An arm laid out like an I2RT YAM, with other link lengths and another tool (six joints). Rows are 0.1 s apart.
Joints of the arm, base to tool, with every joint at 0 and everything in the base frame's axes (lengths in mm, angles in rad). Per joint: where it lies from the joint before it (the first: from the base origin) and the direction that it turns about. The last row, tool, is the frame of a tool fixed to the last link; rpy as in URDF.
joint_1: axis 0 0 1 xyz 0 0 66.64
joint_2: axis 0 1 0 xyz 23.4 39.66 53.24
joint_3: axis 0 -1 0 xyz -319.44 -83.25 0
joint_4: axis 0 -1 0 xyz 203.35 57.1 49.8
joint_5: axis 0 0 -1 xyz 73.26 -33.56 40.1
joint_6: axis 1 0 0 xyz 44.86 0 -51.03
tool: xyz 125 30 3 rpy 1.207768 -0.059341 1.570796
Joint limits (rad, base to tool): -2.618..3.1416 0..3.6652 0..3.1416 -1.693..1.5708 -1.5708..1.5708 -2.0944..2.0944
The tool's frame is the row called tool.
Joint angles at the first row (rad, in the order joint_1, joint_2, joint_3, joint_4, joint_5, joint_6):
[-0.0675 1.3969 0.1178 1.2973 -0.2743 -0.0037]
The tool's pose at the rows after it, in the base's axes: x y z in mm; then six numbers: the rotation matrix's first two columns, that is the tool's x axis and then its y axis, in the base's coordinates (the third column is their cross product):
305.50 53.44 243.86 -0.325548 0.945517 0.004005 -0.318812 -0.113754 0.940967
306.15 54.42 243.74 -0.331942 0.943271 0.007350 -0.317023 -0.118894 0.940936
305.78 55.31 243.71 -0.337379 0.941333 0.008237 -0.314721 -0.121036 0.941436
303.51 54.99 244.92 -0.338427 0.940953 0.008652 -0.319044 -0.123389 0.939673
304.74 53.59 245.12 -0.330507 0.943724 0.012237 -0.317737 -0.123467 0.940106
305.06 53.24 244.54 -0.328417 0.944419 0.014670 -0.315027 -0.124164 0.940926
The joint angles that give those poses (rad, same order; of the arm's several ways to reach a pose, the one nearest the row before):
[-0.0662 1.4091 0.1590 1.2308 -0.3978 -0.0628]
[-0.0659 1.4158 0.1607 1.2359 -0.4044 -0.0596]
[-0.0658 1.4143 0.1627 1.2306 -0.4100 -0.0594]
[-0.0698 1.4058 0.1573 1.2332 -0.4151 -0.0569]
[-0.0705 1.4052 0.1608 1.2277 -0.4075 -0.0537]
[-0.0706 1.4062 0.1611 1.2257 -0.4054 -0.0523]

